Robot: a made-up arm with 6 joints. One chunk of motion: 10 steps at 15 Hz.
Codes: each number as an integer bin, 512 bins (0 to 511) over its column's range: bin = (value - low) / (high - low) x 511, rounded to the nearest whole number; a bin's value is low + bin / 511 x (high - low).
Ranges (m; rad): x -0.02..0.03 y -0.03..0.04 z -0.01..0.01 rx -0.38..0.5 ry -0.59..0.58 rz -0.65..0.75
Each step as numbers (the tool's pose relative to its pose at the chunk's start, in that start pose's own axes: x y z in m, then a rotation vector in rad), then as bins.
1 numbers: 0.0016 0.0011 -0.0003 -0.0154 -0.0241 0.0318
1 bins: 221 227 248 212 247 249
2 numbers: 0.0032 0.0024 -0.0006 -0.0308 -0.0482 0.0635
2 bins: 237 237 240 203 237 260
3 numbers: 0.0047 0.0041 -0.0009 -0.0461 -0.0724 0.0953
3 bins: 252 249 233 194 226 272
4 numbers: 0.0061 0.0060 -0.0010 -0.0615 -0.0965 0.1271
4 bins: 267 263 230 185 216 284
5 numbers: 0.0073 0.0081 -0.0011 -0.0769 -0.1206 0.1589
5 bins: 279 278 227 176 205 295
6 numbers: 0.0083 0.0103 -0.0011 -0.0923 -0.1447 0.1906
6 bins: 289 294 227 167 194 307
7 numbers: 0.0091 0.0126 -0.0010 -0.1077 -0.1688 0.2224
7 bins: 297 311 230 158 184 318
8 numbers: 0.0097 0.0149 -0.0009 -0.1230 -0.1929 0.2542
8 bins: 304 328 233 149 173 330
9 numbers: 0.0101 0.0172 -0.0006 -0.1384 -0.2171 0.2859
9 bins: 308 345 240 140 163 342
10 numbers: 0.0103 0.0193 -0.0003 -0.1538 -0.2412 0.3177
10 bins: 310 360 248 131 152 353
